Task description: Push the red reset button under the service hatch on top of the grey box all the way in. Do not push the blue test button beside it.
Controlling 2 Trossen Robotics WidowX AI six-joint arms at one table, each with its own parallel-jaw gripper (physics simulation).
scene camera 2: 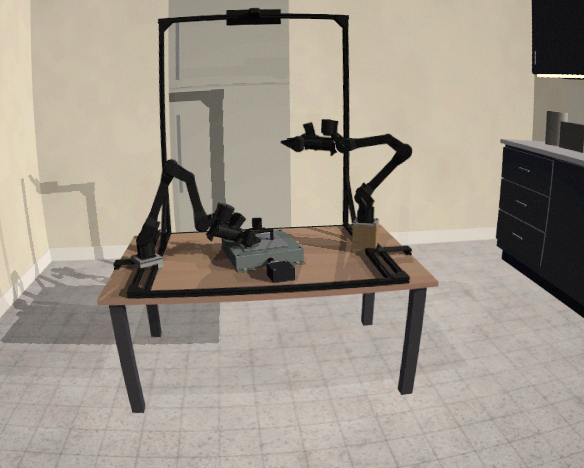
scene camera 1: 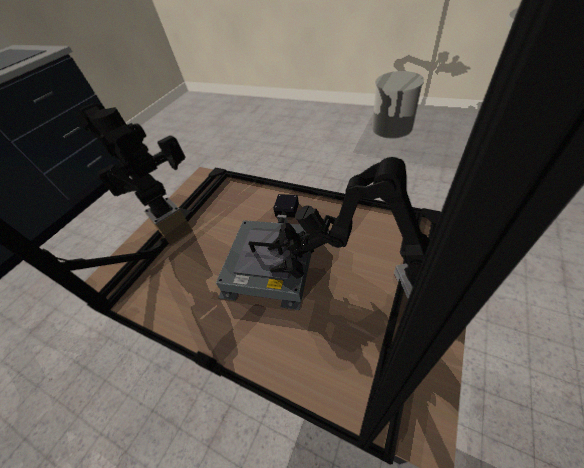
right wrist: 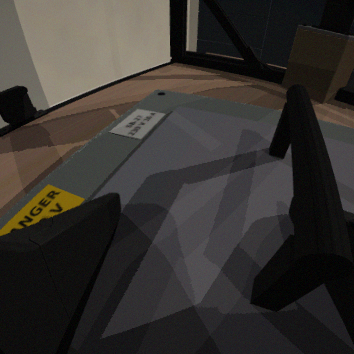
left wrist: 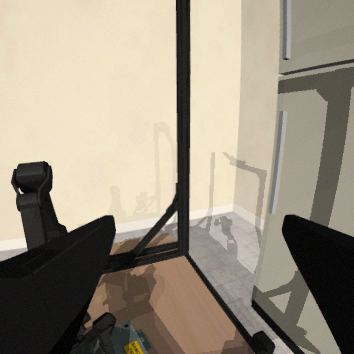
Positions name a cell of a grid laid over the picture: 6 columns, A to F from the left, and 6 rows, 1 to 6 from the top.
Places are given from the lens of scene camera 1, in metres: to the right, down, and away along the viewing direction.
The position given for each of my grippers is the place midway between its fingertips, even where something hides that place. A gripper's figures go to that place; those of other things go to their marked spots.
my left gripper (scene camera 1: B3): -0.29, -0.12, 0.62
my right gripper (scene camera 1: C4): -0.07, 0.08, 0.92
service hatch (scene camera 1: C4): -0.12, 0.08, 0.94
